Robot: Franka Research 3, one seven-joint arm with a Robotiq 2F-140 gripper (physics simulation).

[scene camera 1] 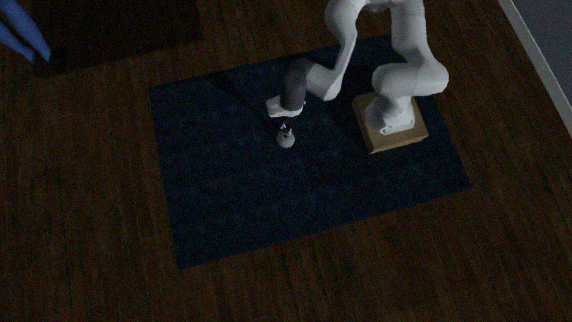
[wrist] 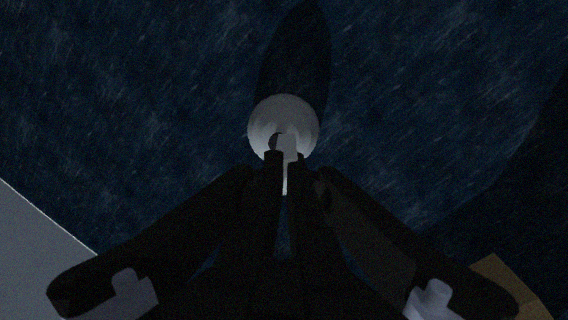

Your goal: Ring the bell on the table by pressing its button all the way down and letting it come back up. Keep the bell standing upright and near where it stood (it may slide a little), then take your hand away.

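Note:
The bell (scene camera 1: 285, 140) (wrist: 283, 112) is a small pale grey dome standing upright on the dark blue mat (scene camera 1: 225, 200) (wrist: 125, 100). Its dark round button (wrist: 273, 141) shows partly beside the fingertips in the wrist view. My gripper (scene camera 1: 286, 131) (wrist: 286, 147) is shut and empty. It points down, and its fingertips are right over the top of the bell, at or very near the button. Whether they touch the button, and how far down it is, cannot be told, as the fingers hide part of it.
The arm's base stands on a wooden block (scene camera 1: 400, 142) right of the bell. A wooden floor (scene camera 1: 90, 200) surrounds the mat. A person's blue-clad legs (scene camera 1: 22, 30) show at the upper left. A pale wall edge (scene camera 1: 540, 65) runs along the upper right.

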